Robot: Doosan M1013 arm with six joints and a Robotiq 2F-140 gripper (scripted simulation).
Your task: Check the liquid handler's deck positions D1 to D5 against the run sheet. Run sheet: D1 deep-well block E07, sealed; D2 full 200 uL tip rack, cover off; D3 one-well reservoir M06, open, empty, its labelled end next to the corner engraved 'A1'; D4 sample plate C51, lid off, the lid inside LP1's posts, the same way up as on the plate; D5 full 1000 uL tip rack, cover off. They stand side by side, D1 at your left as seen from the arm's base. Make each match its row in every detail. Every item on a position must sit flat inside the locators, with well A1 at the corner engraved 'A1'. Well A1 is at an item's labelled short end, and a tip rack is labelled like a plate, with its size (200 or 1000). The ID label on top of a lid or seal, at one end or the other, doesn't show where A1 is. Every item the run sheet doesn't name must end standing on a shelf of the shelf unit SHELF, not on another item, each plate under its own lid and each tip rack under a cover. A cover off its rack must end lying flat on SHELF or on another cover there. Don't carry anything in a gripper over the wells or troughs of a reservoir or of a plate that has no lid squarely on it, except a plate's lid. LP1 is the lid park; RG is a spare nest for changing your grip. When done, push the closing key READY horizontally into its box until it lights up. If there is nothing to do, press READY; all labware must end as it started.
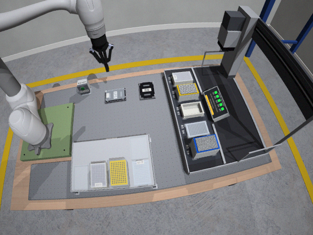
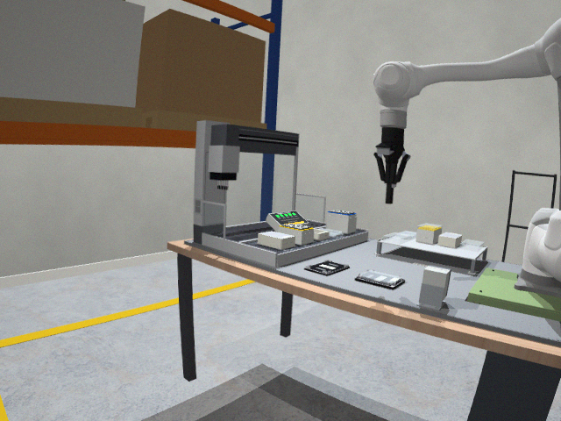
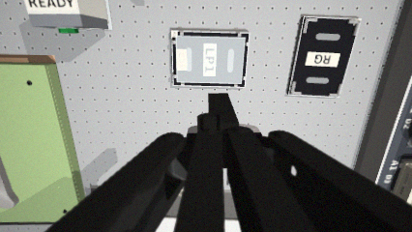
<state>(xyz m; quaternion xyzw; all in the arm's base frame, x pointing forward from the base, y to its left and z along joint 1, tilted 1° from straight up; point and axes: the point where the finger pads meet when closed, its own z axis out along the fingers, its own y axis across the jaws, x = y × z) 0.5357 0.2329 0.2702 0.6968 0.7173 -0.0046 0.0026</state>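
Right now my hand is 220 mm past the ready box, 80 mm to the right of it and 230 mm above it. From my hand the other things lie so: white sealed block: 450 mm ahead, 30 mm to the left, 230 mm below; then yellow tip rack: 450 mm ahead, 100 mm to the right, 210 mm below; then dark nest: 210 mm ahead, 20 mm to the left, 290 mm below.
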